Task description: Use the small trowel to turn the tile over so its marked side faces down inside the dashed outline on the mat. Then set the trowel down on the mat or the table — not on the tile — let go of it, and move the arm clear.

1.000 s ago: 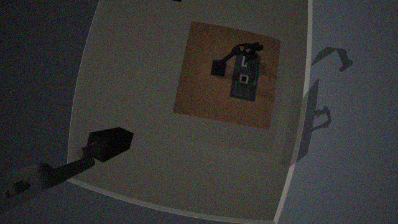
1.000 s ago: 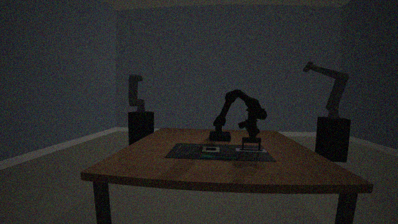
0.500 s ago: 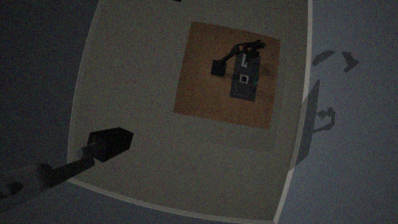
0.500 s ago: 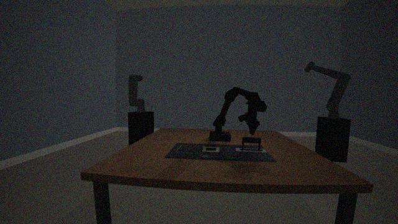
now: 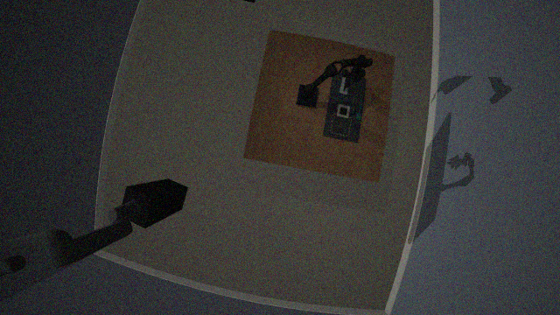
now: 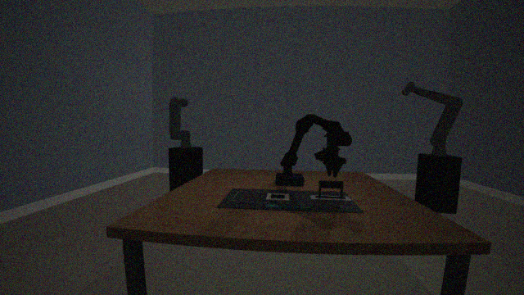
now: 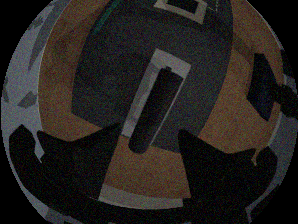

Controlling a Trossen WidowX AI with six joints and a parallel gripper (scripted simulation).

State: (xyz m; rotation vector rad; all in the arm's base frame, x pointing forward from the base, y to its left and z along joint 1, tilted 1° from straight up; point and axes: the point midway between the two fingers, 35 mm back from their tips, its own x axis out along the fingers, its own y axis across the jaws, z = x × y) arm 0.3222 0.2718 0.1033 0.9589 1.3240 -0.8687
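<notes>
The trowel is 2 cm to the right of my gripper tip and 7 cm below it. From my gripper tip the other things lie so: tile: 6 cm ahead, 26 cm to the right, 11 cm below; dark mat: 7 cm ahead, 21 cm to the right, 13 cm below.
</notes>
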